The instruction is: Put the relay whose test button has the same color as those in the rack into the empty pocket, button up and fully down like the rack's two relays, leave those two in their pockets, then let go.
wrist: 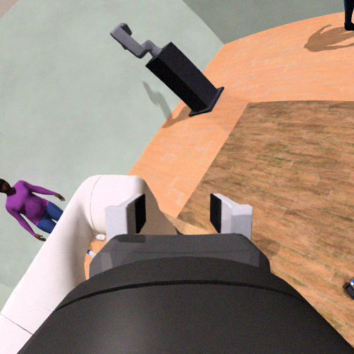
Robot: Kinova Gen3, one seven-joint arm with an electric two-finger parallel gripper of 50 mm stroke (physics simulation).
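Note:
My gripper (177,207) is open in the wrist view, its two fingers wide apart with nothing between them. At the right edge of the view, low down, part of a small dark object (350,289) with a blue and a light patch shows on the brown wood-grain surface (295,170). It is cut off by the edge, and I cannot tell whether it is a relay or part of the rack. It is well apart from the gripper, off to the right. The rack's pockets and the test buttons cannot be made out.
The white arm link (55,280) bends at the lower left, beside the gripper. Beyond are a black pedestal (184,79) with a grey arm (130,42) on it, a person in purple (29,201) at the left and part of another figure (349,15) at the top right.

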